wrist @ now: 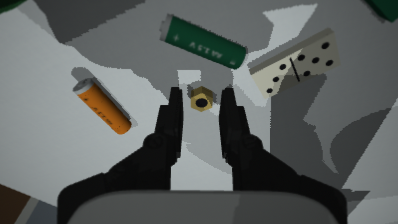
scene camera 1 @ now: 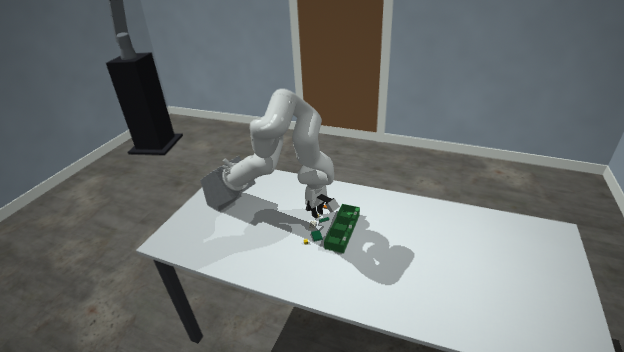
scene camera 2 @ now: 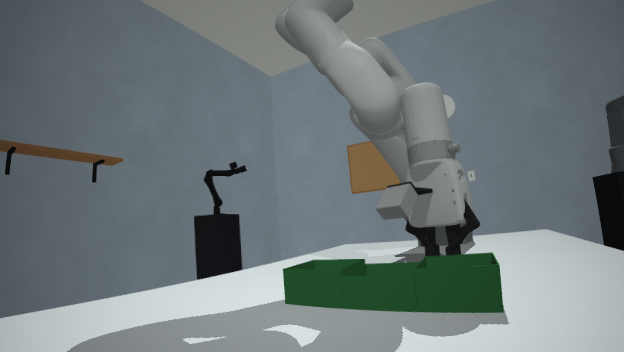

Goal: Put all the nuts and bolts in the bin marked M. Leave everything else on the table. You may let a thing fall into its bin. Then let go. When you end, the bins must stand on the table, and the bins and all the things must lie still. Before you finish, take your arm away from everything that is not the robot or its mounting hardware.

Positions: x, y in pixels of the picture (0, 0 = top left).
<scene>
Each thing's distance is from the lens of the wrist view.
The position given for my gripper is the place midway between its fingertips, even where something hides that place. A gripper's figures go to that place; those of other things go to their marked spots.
my gripper [wrist: 201, 102]: 0.14 m
green battery [wrist: 175, 31]: 0.11 m
orange battery [wrist: 87, 90]: 0.15 m
The marked spots on the green battery and the orange battery are 0.07 m apart.
</scene>
